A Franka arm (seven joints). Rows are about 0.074 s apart.
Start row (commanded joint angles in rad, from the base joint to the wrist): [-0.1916 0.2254 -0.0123 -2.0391 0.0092 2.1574 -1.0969]
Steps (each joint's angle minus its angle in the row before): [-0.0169 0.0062 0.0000 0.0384 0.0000 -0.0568 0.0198]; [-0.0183 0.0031 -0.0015 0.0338 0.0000 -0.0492 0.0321]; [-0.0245 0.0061 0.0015 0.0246 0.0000 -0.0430 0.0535]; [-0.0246 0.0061 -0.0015 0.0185 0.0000 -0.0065 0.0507]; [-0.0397 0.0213 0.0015 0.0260 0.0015 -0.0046 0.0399]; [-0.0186 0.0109 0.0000 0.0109 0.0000 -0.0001 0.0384]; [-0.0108 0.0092 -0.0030 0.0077 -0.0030 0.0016 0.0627]
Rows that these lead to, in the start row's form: [-0.2085 0.2316 -0.0123 -2.0007 0.0092 2.1006 -1.0771]; [-0.2268 0.2347 -0.0138 -1.9669 0.0092 2.0514 -1.0450]; [-0.2513 0.2408 -0.0123 -1.9423 0.0092 2.0084 -0.9915]; [-0.2759 0.2469 -0.0138 -1.9238 0.0092 2.0019 -0.9408]; [-0.3156 0.2682 -0.0123 -1.8978 0.0107 1.9973 -0.9009]; [-0.3342 0.2791 -0.0123 -1.8869 0.0107 1.9972 -0.8625]; [-0.3450 0.2883 -0.0153 -1.8792 0.0077 1.9988 -0.7998]
